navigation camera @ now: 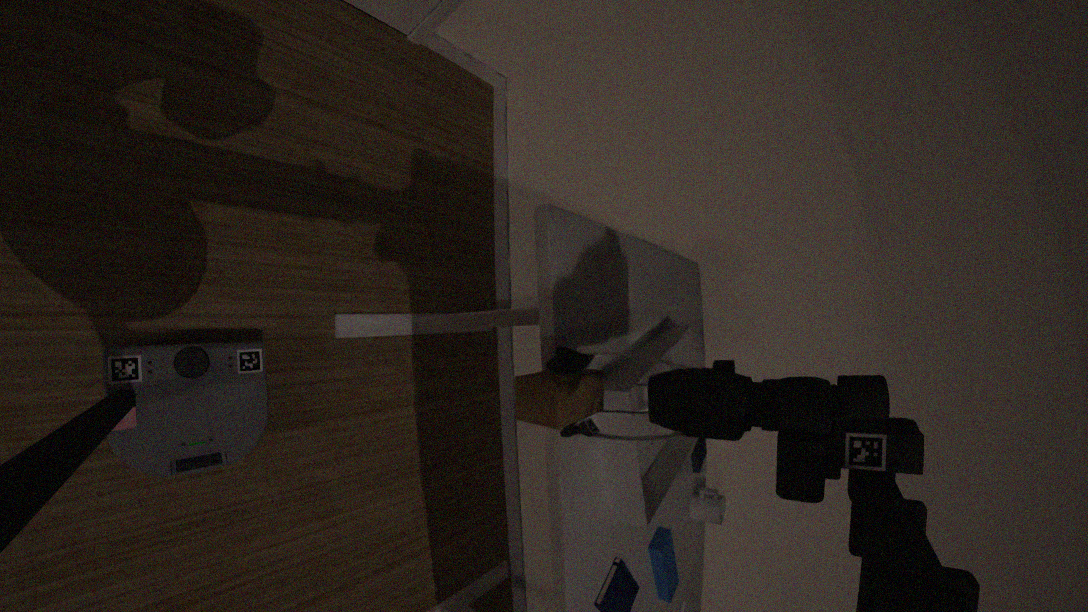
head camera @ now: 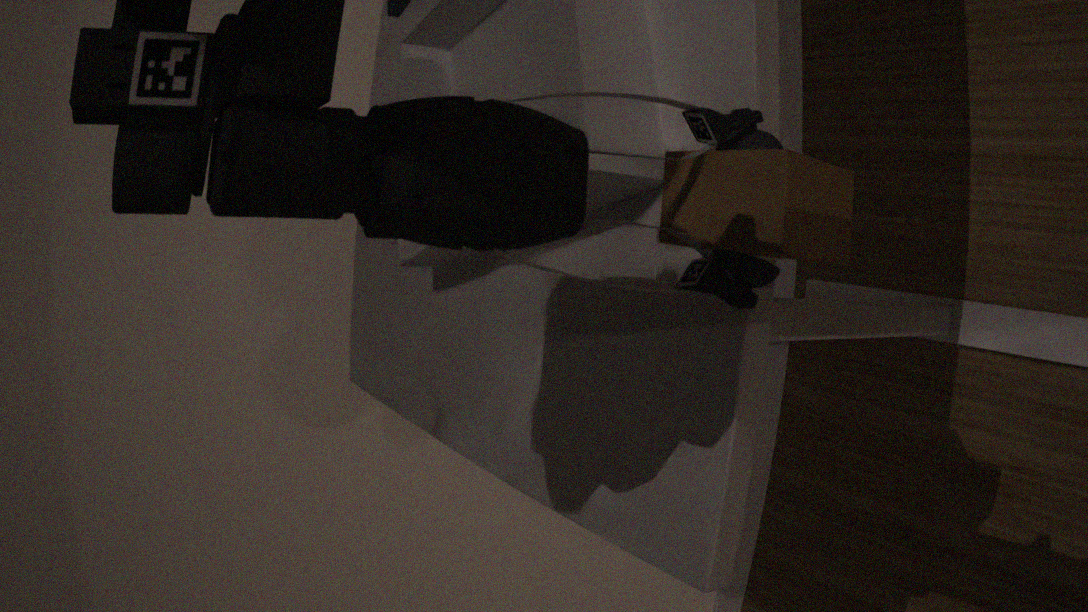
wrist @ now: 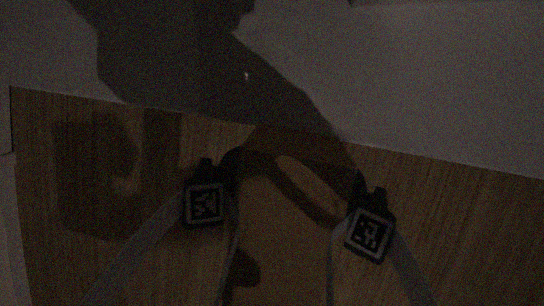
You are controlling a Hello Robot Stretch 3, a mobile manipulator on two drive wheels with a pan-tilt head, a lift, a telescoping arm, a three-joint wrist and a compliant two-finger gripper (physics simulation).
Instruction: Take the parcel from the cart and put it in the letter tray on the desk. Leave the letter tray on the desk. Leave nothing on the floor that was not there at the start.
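Frame: origin at the robot's base, x ahead, y left, z up, level; millimetres.
Where they show: robot's base, origin of the base link: (navigation camera: 192, 361).
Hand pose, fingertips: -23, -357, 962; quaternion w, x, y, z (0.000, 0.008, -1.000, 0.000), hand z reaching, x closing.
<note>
Things, the pixels of their top centre, and the offset from my fingertips, as dx, dy, dz. "spot": a spot on its surface instead. Level surfaces: height alone.
- brown parcel, middle of its top: (wrist: 279, 249) (head camera: 715, 199) (navigation camera: 584, 396) +1, +15, +59
- pale desk, its level: dz -12
- letter tray, middle of its top: (head camera: 468, 85) (navigation camera: 674, 414) -100, -304, +51
- blue box, middle of its top: (navigation camera: 670, 567) -493, -383, +18
- dark blue book, middle of its top: (navigation camera: 621, 596) -427, -177, +0
- small white item, surface spot: (navigation camera: 707, 505) spot: -442, -615, +38
The brown parcel (head camera: 730, 182) (navigation camera: 559, 399) (wrist: 292, 255) is between the fingers of my gripper (head camera: 738, 204) (navigation camera: 575, 393) (wrist: 291, 179), which is shut on it. The parcel is at the front edge of the pale desk (head camera: 654, 532) (navigation camera: 566, 235), partly over the top and partly past the edge. A shadow on the desk top lies apart from the gripper. Pale grey sloping panels, possibly sides of the letter tray (head camera: 456, 26) (navigation camera: 665, 475), show on the desk farther back, partly hidden by my wrist. I cannot make out the tray's full outline. The cart does not show clearly.
A blue box (navigation camera: 663, 564), a dark blue book (navigation camera: 617, 586) and a small white item (navigation camera: 707, 505) lie on the desk. A pale strip like a desk leg (head camera: 1019, 331) (navigation camera: 372, 325) runs down from the front edge. The wall stands behind the desk. My base (navigation camera: 186, 411) is on the wooden floor.
</note>
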